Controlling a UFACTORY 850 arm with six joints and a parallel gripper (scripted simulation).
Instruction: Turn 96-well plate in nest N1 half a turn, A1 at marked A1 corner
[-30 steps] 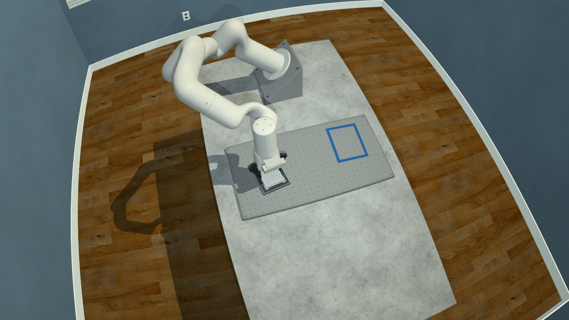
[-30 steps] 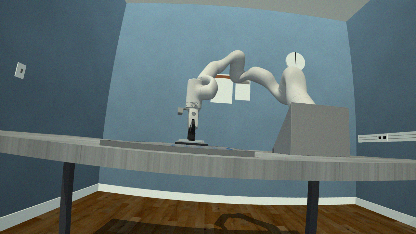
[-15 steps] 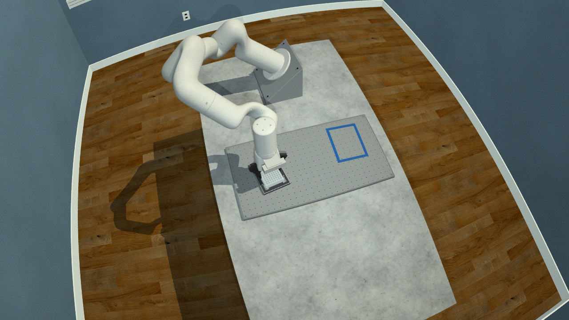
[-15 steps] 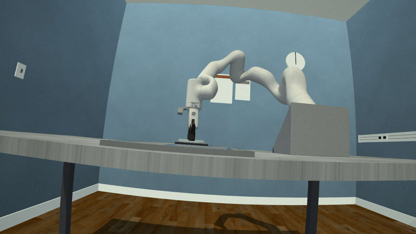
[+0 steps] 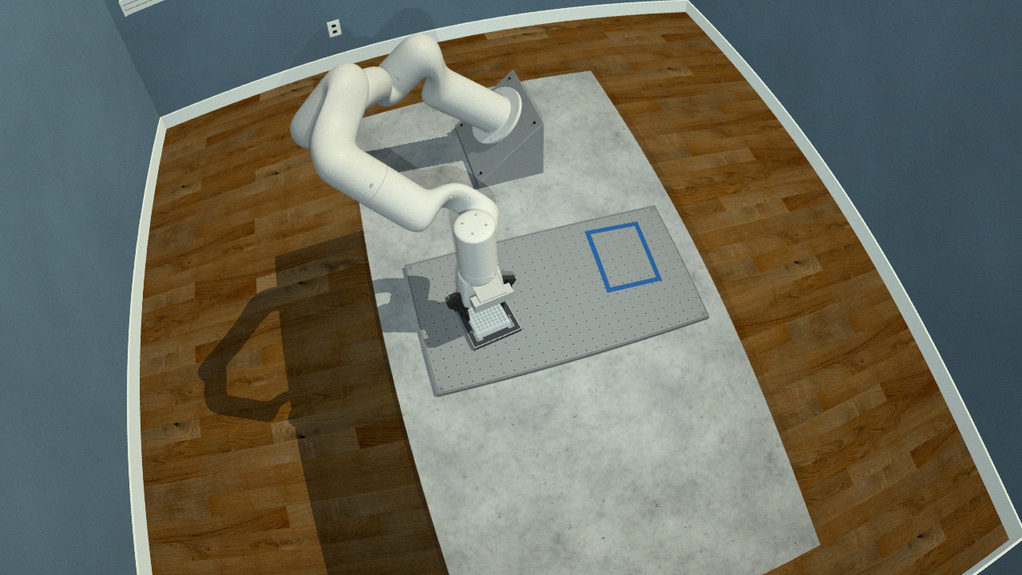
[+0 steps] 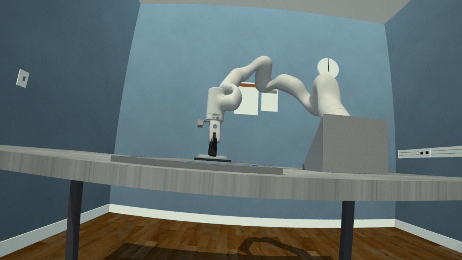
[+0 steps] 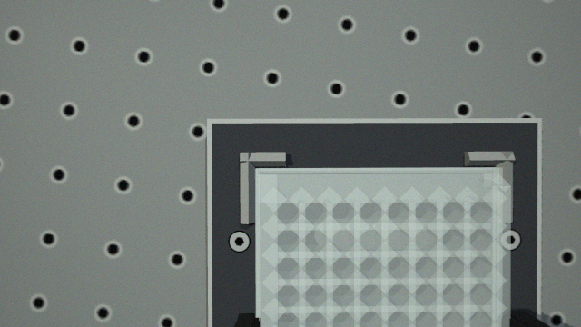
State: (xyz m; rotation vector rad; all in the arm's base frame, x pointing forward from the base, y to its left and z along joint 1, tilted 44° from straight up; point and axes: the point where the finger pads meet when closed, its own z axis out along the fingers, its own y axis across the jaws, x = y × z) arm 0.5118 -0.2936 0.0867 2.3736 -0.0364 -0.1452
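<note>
Right now my hand is 2 cm above the dark plate nest. From my hand the other things lie so: 96-well plate 1 cm below.
</note>
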